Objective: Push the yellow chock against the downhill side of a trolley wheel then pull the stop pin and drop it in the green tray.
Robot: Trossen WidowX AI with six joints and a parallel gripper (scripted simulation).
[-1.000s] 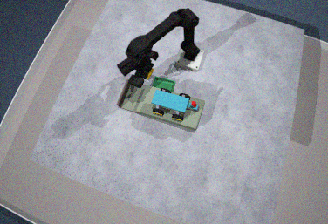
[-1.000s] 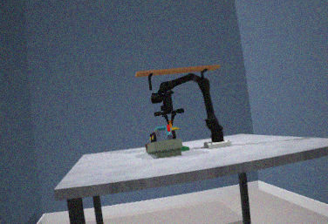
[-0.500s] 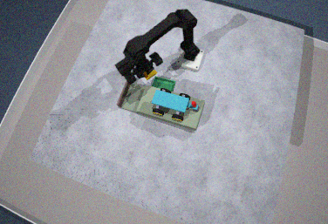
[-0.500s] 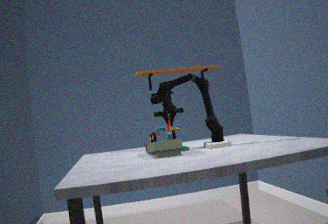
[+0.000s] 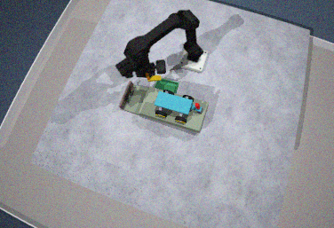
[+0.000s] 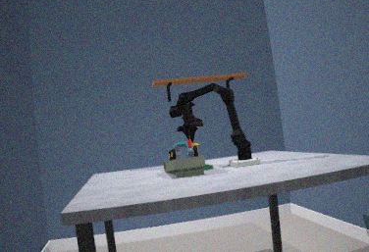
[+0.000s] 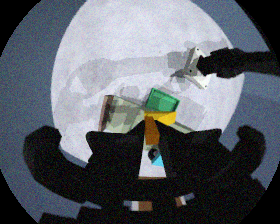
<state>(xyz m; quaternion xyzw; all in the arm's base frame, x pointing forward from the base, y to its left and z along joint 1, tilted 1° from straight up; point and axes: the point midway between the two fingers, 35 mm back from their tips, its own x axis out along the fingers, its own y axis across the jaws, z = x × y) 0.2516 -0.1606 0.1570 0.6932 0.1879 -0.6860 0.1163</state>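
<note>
My gripper tip is 27 cm to the right of the red-headed stop pin, 6 cm short of it and 2 cm above it. Round my gripper tip: brown ramp lip (12 cm below, 11 cm to the right, 9 cm ahead); trolley (16 cm to the left, 8 cm ahead, 4 cm below); yellow chock (2 cm to the left, 1 cm below, 1 cm behind).
</note>
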